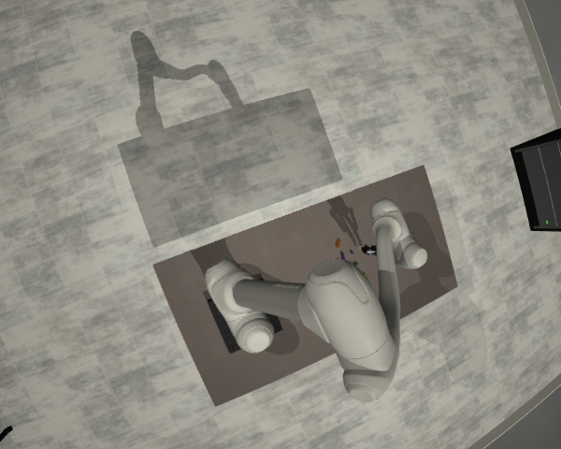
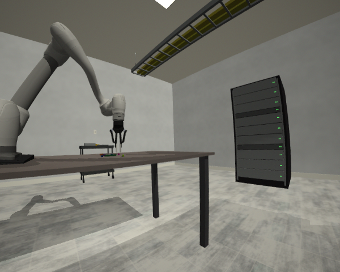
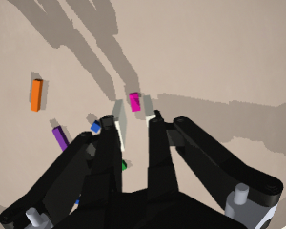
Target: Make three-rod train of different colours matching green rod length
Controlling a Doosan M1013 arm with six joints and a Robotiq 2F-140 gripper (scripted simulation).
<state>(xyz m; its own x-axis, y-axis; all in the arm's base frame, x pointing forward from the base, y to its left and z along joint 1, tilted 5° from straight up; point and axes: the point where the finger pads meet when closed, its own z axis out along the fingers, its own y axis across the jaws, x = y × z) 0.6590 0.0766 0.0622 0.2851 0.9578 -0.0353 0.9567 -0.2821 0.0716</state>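
Right now my hand is 50 mm above the magenta rod. Also, from my hand: purple rod: 110 mm behind, 10 mm to the right, 50 mm below; then orange rod: 110 mm behind, 70 mm to the left, 50 mm below; then green rod: 90 mm behind, 70 mm to the right, 50 mm below.
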